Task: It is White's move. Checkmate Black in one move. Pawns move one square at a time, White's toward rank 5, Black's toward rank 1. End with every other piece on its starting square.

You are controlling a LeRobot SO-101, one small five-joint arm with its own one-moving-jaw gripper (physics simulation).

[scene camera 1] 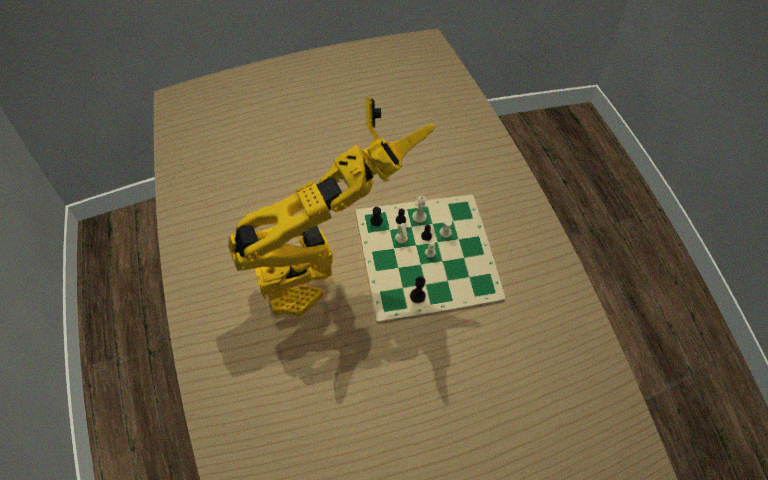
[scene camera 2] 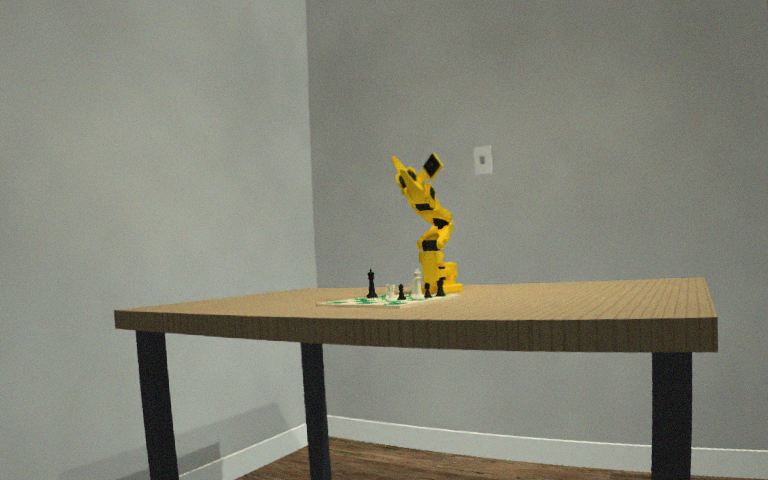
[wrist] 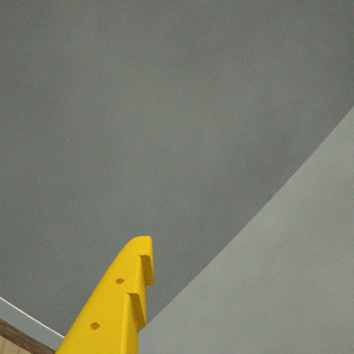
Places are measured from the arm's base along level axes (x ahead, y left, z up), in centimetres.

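Pixels of known places: end effector, tool point: (scene camera 1: 431,127) (scene camera 2: 401,169); arm's base, origin of the base link: (scene camera 1: 303,284).
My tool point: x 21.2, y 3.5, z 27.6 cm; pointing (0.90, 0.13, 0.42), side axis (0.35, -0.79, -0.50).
Note:
Ahead of a thing's pixels: the offset from my tool point to its top centre. Level surfaces: height alone.
The five-by-five green and cream chessboard @[dx +0.7, dy -4.2, dz -27.0 cm] (scene camera 1: 380,240) (scene camera 2: 339,303) lies right of the arm's base in scene view 1. Its far row holds, from the left, a black piece @[dx -5.9, dy +4.6, dz -23.6 cm] (scene camera 1: 376,217) (scene camera 2: 440,287), a black pawn @[dx -1.8, dy +3.6, dz -23.8 cm] (scene camera 1: 400,216) and a tall white piece @[dx +1.6, dy +3.2, dz -20.6 cm] (scene camera 1: 419,215). The second row holds a white piece @[dx -2.9, dy -0.1, dz -23.0 cm] (scene camera 1: 401,235), a black pawn @[dx +1.4, dy -0.8, dz -23.8 cm] (scene camera 1: 426,233) and a small white piece @[dx +4.9, dy -1.2, dz -23.6 cm] (scene camera 1: 445,229). A white pawn @[dx +0.8, dy -4.3, dz -23.8 cm] (scene camera 1: 430,250) stands on the centre square. The black king @[dx -3.9, dy -11.3, dz -20.6 cm] (scene camera 1: 418,292) (scene camera 2: 371,287) stands in the near row, second from left. My gripper (scene camera 1: 412,142) (scene camera 2: 402,168) is open and empty, high above the board's far side.
The yellow arm's base (scene camera 1: 295,300) (scene camera 2: 450,278) stands on the wooden table @[dz -27.6 cm] (scene camera 1: 509,384) (scene camera 2: 566,305), left of the board in scene view 1. The wrist view shows one notched jaw against grey walls, and the board does not show there.

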